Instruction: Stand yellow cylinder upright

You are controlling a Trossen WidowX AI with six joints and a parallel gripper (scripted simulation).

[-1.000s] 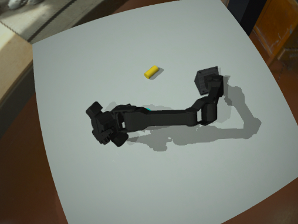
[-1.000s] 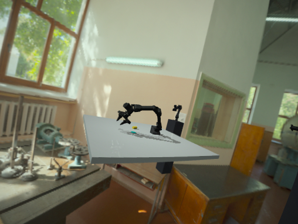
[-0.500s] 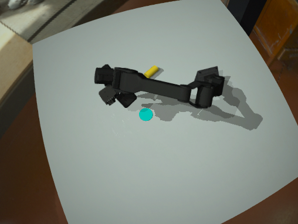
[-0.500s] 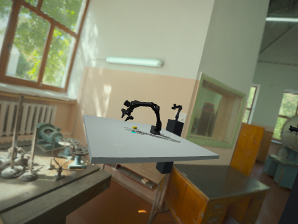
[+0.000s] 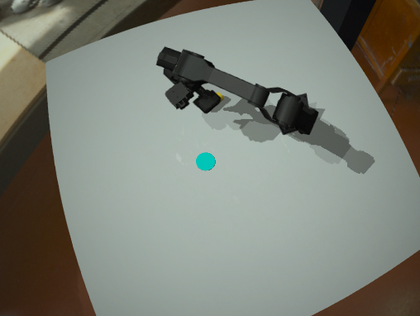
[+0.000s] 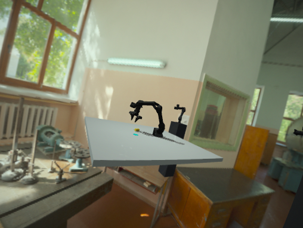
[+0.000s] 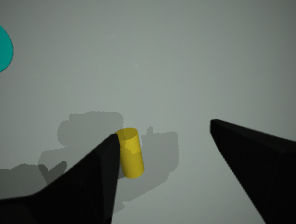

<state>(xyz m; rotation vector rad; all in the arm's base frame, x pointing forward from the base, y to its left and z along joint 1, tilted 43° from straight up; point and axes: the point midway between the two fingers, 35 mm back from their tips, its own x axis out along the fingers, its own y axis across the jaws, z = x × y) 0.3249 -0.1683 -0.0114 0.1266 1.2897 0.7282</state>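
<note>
Now: the yellow cylinder 9 cm behind my gripper tip, 2 cm to the right of it and 10 cm below it. From my gripper tip the other things lie so: cyan circle 1 cm ahead, 17 cm to the left, 12 cm below.
</note>
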